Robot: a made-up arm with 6 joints.
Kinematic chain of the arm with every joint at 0, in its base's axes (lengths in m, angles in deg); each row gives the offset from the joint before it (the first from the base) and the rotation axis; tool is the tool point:
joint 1: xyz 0 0 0.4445 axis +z
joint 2: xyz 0.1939 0 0 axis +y
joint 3: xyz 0 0 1.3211 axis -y
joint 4: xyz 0 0 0.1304 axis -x
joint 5: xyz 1.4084 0 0 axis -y
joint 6: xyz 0.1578 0 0 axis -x
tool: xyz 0 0 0
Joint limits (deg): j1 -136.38..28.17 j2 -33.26..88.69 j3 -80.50..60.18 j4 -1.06..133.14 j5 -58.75..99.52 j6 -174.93..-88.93
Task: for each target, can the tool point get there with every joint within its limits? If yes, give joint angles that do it. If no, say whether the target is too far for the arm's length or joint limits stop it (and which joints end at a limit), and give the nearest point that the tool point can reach.
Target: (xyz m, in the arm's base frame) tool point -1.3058 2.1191 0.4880
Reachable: no: joint limits stop it (at a limit: joint 1, joint 2, joint 3) | nearest point 0.0475 0.2008 0.1077 | short by 2.378 m
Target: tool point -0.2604 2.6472 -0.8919
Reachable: no: joint limits stop it (at a limit: joint 1, joint 2) | nearest point 0.8358 0.6265 -0.8577 | short by 2.299 m
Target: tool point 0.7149 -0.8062 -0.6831
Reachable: yes | joints -50.69 73.44 -38.63 28.11 34.77 -146.72
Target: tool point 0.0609 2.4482 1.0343
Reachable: no: joint limits stop it (at a limit: joint 1) | nearest point 0.9917 0.7101 1.0343 | short by 1.972 m
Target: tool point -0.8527 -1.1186 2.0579
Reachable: yes | joints -123.39 -12.65 -4.23 73.25 -39.59 -139.24
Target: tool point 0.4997 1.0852 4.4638
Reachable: no: too far | nearest point 0.3056 0.6636 3.1203 | short by 1.421 m
